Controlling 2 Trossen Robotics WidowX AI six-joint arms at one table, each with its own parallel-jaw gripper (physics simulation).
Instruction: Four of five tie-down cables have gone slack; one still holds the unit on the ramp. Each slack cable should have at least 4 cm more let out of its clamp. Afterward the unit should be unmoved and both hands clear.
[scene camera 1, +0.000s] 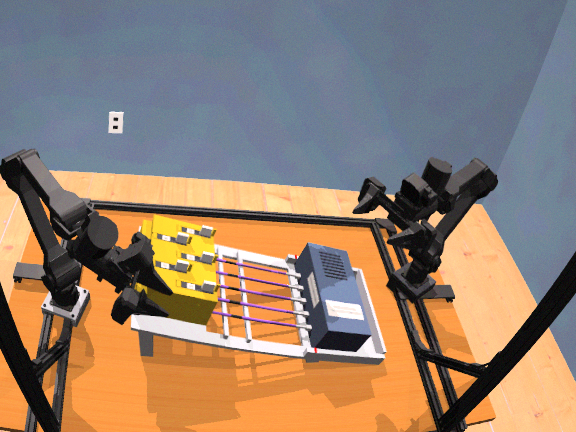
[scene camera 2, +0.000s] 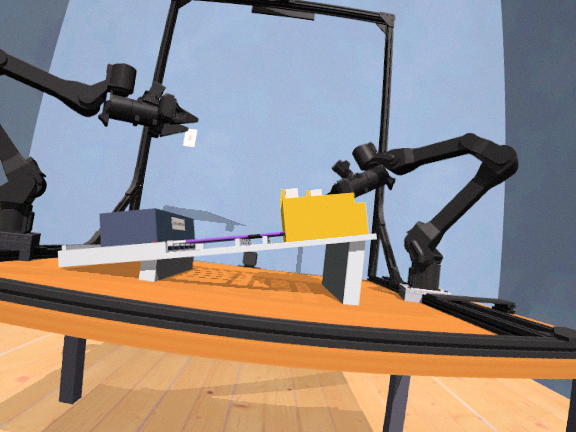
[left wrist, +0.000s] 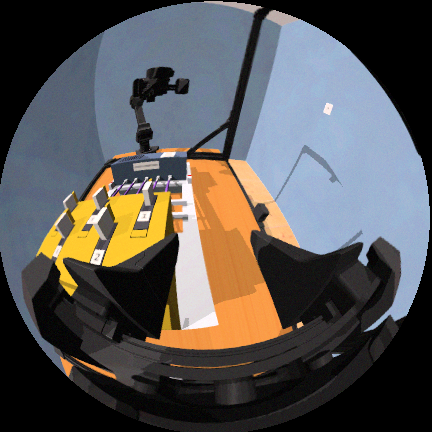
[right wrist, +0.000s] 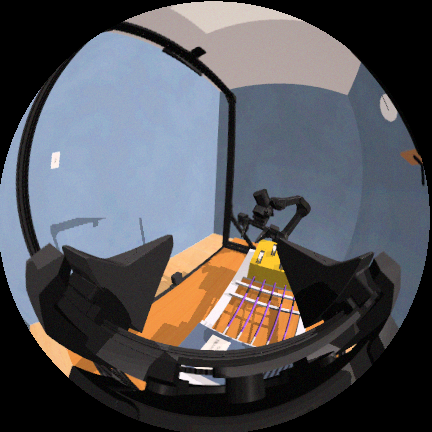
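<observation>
The blue unit (scene camera 1: 340, 289) (scene camera 2: 127, 227) (left wrist: 176, 168) sits at the low end of the white ramp (scene camera 1: 265, 347) (scene camera 2: 115, 256) (left wrist: 192, 280). Several purple cables (scene camera 1: 270, 295) (scene camera 2: 220, 238) (right wrist: 242, 300) run from it to the yellow clamp block (scene camera 1: 197, 306) (scene camera 2: 320, 217) (right wrist: 265, 270) at the high end; all look nearly straight, and which is taut cannot be told. Grey clamp levers (scene camera 1: 207, 286) (left wrist: 103, 223) stand upright on the block. My left gripper (scene camera 1: 168, 304) (left wrist: 214, 236) is open and empty above the block's near outer corner; scene camera 2 hides its tips. My right gripper (scene camera 1: 373, 225) (scene camera 2: 192, 124) (right wrist: 226, 242) is open and empty, high beyond the unit.
White crossbars (scene camera 1: 243, 295) span the ramp under the cables. A black frame (scene camera 1: 250, 214) (scene camera 2: 250, 325) edges the orange table (scene camera 1: 200, 395), with uprights (scene camera 2: 386, 100) rising from it. Number labels (left wrist: 145, 216) mark the clamps. The ramp's legs (scene camera 1: 146, 344) (scene camera 2: 353, 272) stand on the table.
</observation>
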